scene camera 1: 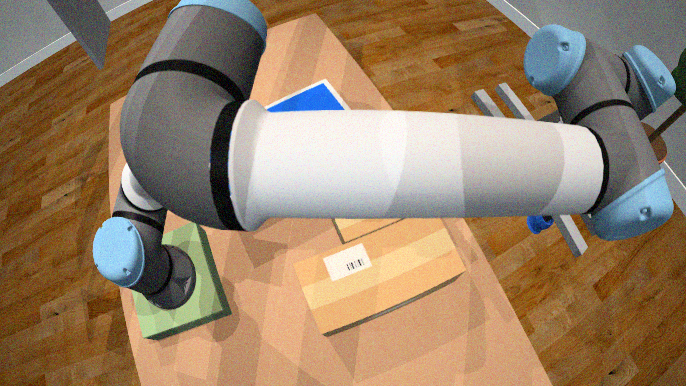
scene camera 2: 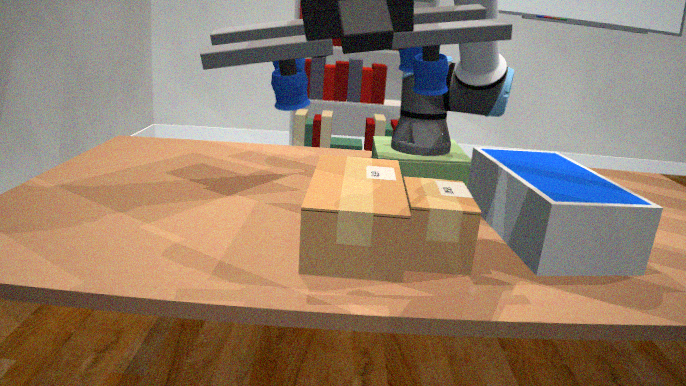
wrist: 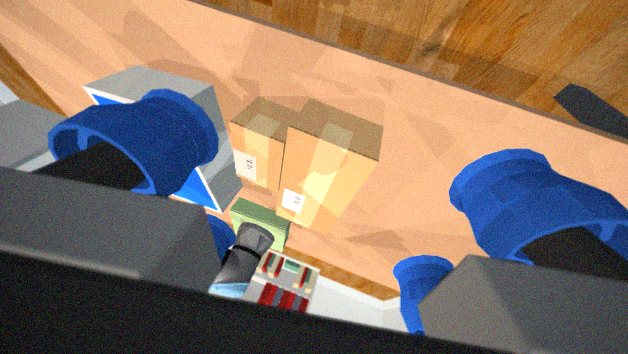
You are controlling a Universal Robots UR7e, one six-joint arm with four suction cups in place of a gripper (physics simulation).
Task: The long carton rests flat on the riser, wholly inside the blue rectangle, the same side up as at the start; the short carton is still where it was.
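Seen in the pictures: hand at its tool point: (scene camera 2: 357, 83) (wrist: 321, 214); arm's base at its link origin: (scene camera 1: 168, 277) (scene camera 2: 420, 148) (wrist: 257, 232).
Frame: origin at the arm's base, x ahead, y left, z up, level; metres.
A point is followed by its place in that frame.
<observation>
The long carton (scene camera 1: 390, 285) @(x 0.419, y -0.257, z 0.038 m) (scene camera 2: 355, 225) @(x 0.571, y -0.243, z 0.018 m) (wrist: 325, 165) @(x 0.522, y -0.237, z 0.038 m) lies flat on the table, its white label and tape strip facing up. The short carton (scene camera 1: 367, 231) @(x 0.440, y -0.141, z 0.038 m) (scene camera 2: 444, 220) @(x 0.553, y -0.110, z 0.021 m) (wrist: 260, 145) @(x 0.526, y -0.113, z 0.038 m) stands close beside it; I cannot tell if they touch. The grey riser (scene camera 2: 600, 240) @(x 0.565, y 0.149, z -0.003 m) (wrist: 150, 77) @(x 0.566, y 0.178, z -0.030 m) stands on the short carton's other side, with the blue rectangle (scene camera 1: 312, 100) @(x 0.504, y 0.200, z 0.055 m) (scene camera 2: 570, 177) @(x 0.414, y 0.171, z 0.055 m) (wrist: 197, 192) @(x 0.292, y 0.112, z 0.055 m) on top. My gripper (scene camera 2: 360, 80) @(x 0.670, y -0.269, z 0.220 m) (wrist: 332, 216) @(x 0.670, y -0.269, z 0.220 m) hangs tilted in the air beyond the table edge, its blue cups open and touching nothing. In scene camera 1 the arm hides most of the riser and gripper.
A green block (scene camera 1: 150, 320) @(x -0.091, y -0.071, z -0.001 m) (scene camera 2: 435, 172) @(x 0.111, y 0.012, z -0.032 m) (wrist: 257, 215) @(x 0.108, y -0.006, z -0.021 m) carries the arm's base at the far end of the table. The white forearm (scene camera 1: 375, 165) @(x 0.372, y -0.260, z 0.507 m) crosses above the riser and short carton in scene camera 1. The table's front edge (scene camera 2: 340, 322) @(x 0.663, y -0.266, z -0.079 m) is near the cartons.
</observation>
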